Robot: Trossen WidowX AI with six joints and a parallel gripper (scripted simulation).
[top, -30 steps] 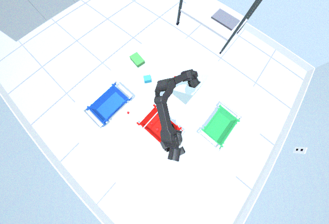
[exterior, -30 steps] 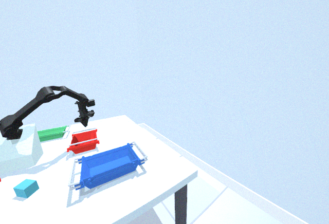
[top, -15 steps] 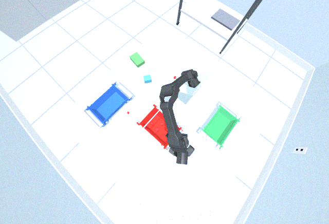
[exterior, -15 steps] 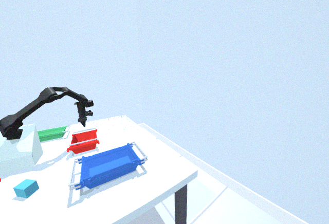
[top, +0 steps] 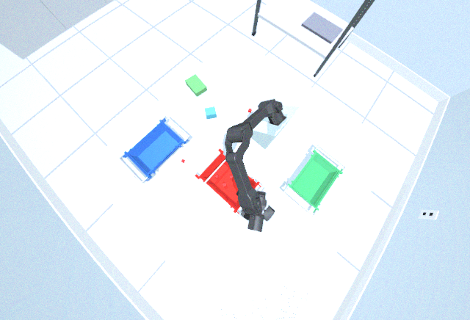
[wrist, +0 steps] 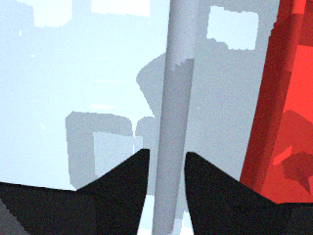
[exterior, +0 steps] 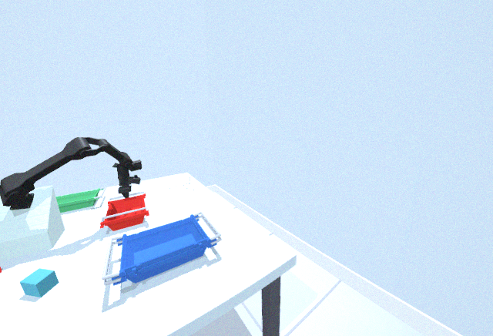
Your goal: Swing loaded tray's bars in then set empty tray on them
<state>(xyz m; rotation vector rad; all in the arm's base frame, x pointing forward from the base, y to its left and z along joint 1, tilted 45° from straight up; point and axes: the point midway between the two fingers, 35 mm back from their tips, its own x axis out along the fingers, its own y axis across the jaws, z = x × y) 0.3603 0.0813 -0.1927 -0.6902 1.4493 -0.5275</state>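
The green tray lies 320 mm behind my gripper tip, 150 mm to the left of it and 10 mm above it. Round my gripper tip: green block: 240 mm behind, 730 mm to the right, 20 mm below; cyan block: 180 mm behind, 520 mm to the right, 10 mm below.
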